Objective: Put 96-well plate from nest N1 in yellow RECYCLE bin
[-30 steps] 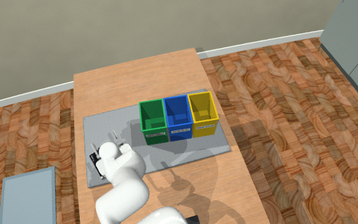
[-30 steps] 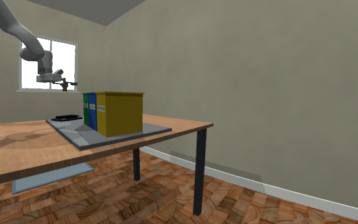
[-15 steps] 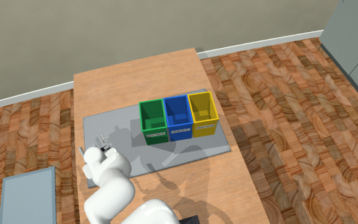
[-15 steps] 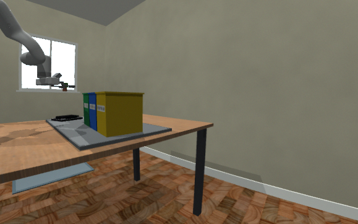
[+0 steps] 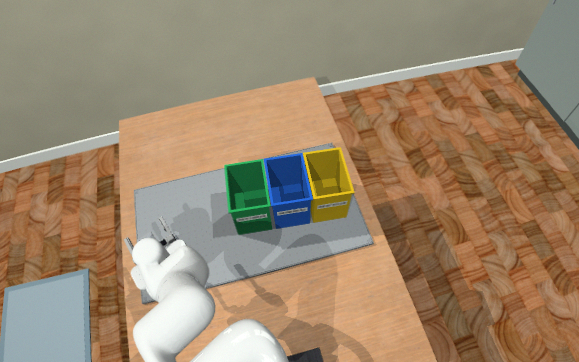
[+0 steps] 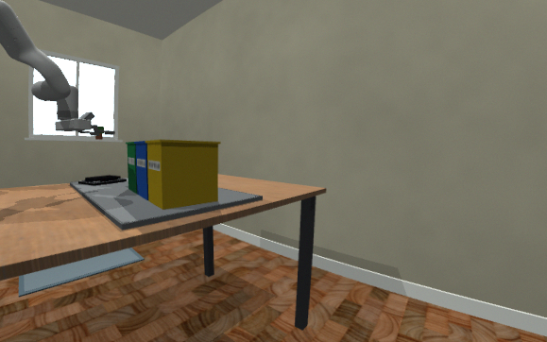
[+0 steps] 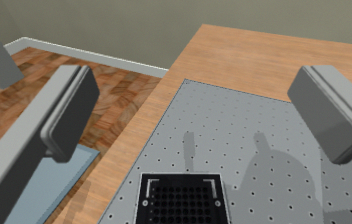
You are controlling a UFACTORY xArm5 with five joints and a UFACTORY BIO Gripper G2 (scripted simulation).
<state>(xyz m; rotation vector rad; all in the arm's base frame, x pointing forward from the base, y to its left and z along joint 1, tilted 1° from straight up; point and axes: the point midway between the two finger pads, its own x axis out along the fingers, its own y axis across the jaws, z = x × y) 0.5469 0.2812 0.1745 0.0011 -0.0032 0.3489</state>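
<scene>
My gripper is now 200 mm above the black 96-well plate. Round my hand: blue bin: 450 mm to the right, 140 mm below, 90 mm ahead; then green bin: 320 mm to the right, 140 mm below, 110 mm ahead; then black plate nest N1: 220 mm below.
</scene>
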